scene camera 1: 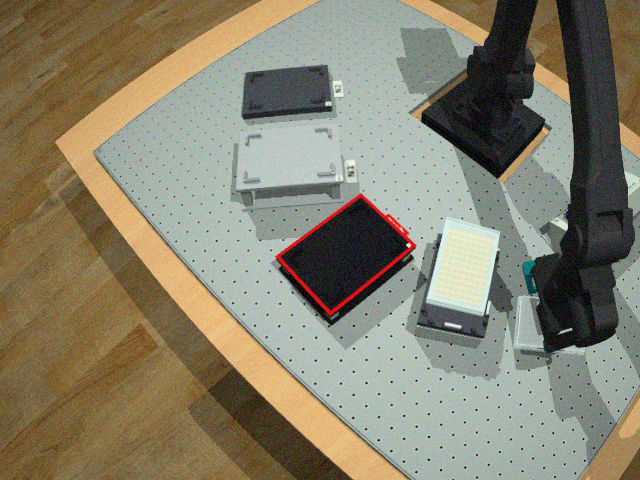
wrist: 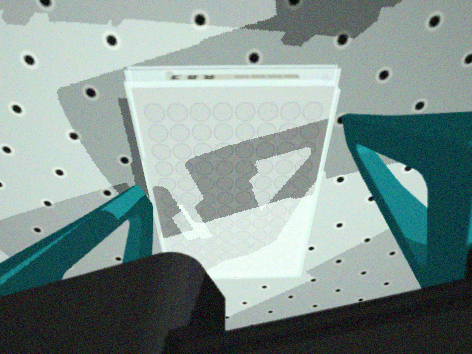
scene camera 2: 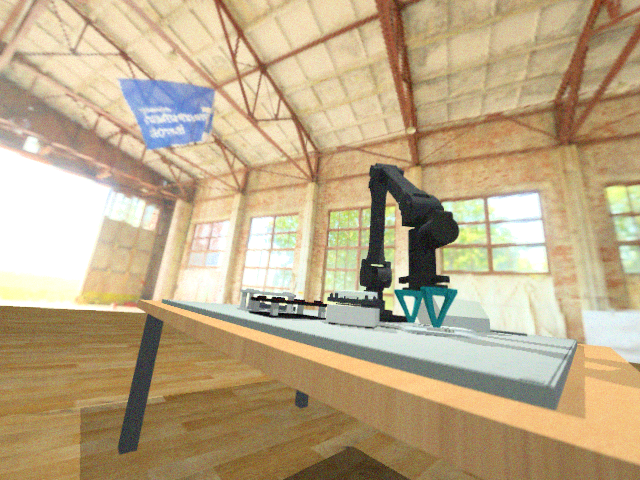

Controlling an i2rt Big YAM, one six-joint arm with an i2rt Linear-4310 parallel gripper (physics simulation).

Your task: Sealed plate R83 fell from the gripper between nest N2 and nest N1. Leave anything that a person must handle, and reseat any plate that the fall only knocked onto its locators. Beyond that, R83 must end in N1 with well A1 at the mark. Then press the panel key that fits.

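Frame: origin at the arm's base, x ahead, y left, z up, level; metres.
Seen in the pictures: gripper, fingertip midpoint: (scene camera 1: 540, 321) (wrist: 238, 164) (scene camera 2: 422, 324); arm's base, link origin: (scene camera 1: 487, 119).
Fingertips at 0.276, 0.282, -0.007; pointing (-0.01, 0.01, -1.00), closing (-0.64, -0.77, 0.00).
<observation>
Offsets run from my fingertips to a thing's top centre, as dx, dy, dz. "spot": to the spot under its first point.
Clear plate R83 {-0.011, +0.022, -0.001} (scene camera 1: 527, 322) (wrist: 240, 175) lies flat on the perforated table; its end label shows in the wrist view. My gripper (scene camera 1: 538, 312) (scene camera 2: 424, 323) (wrist: 238, 164) is open and empty, its teal fingers on either side of the plate, low over the table. Light grey nest N1 {+0.044, -0.473, +0.051} (scene camera 1: 289, 155) is bare, with corner locators and a small white mark at its near right corner. Dark nest N2 {-0.095, -0.619, +0.008} (scene camera 1: 286, 93) behind it is also bare. A plate with cream wells {+0.032, -0.145, +0.067} (scene camera 1: 463, 268) rests on a dark nest, offset toward its back end; exact seating is unclear. The A1 corner of R83 is unreadable.
A black nest with a red rim {+0.109, -0.299, +0.031} (scene camera 1: 346, 253) stands between N1 and the cream-welled plate. A light grey box {spot: +0.113, -0.102, +0.009} (scene camera 2: 351, 314) carries a dark nest. A pale sloped housing {-0.232, -0.003, +0.069} (scene camera 2: 467, 314) stands behind the fingers. In scene camera 1, the arm partly hides light equipment with a blue spot {spot: -0.166, -0.059, +0.042} (scene camera 1: 568, 214).
</observation>
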